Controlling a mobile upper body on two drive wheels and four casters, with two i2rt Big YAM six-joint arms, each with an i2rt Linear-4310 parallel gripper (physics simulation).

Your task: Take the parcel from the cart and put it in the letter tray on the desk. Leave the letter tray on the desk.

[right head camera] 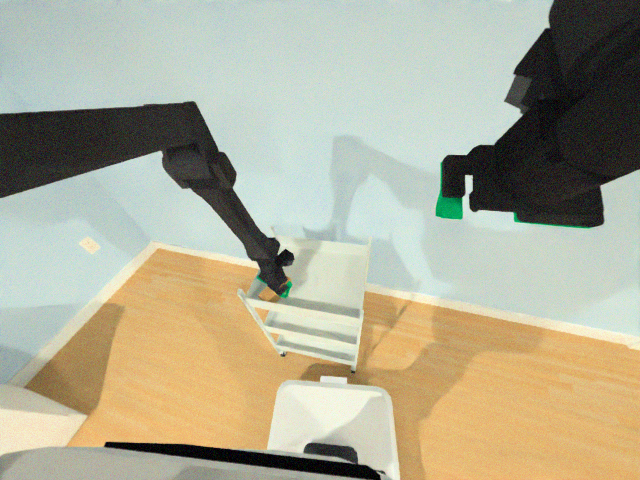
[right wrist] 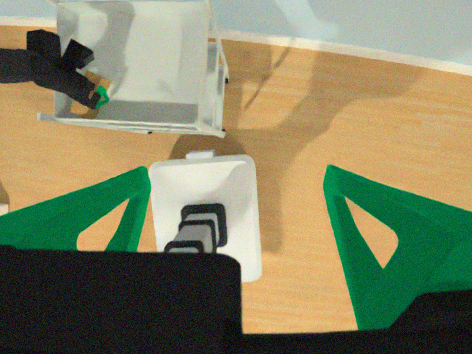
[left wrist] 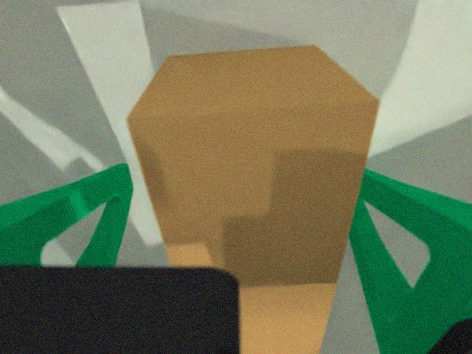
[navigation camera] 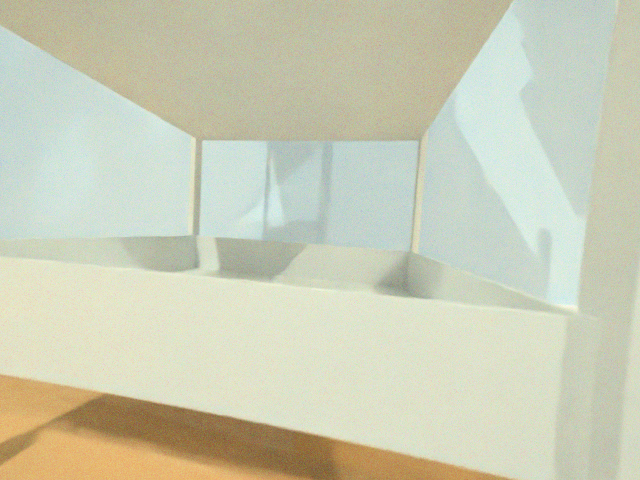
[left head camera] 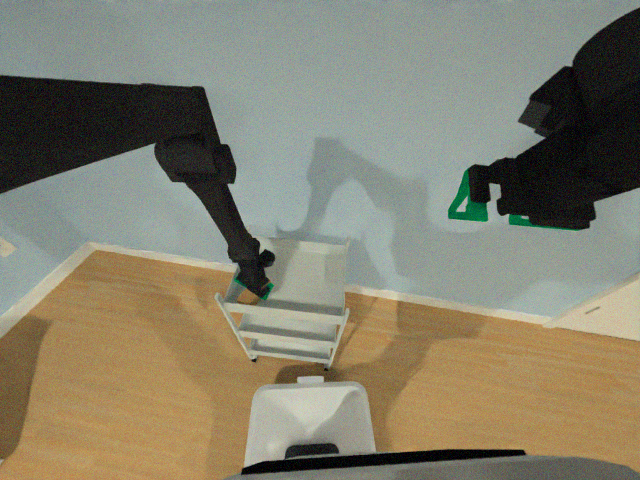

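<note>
The brown parcel stands in the top tray of the white cart, near its front left corner. My left gripper is open over the parcel. Its green fingers stand on either side of the parcel in the left wrist view; the right-hand finger overlaps the parcel's edge there, and whether they touch is unclear. My right gripper is open and empty, high to the right of the cart. The letter tray and the desk do not show.
The robot's white base is close in front of the cart. A blue wall rises behind the cart. A pale block-like surface shows at the lower left of the right head view.
</note>
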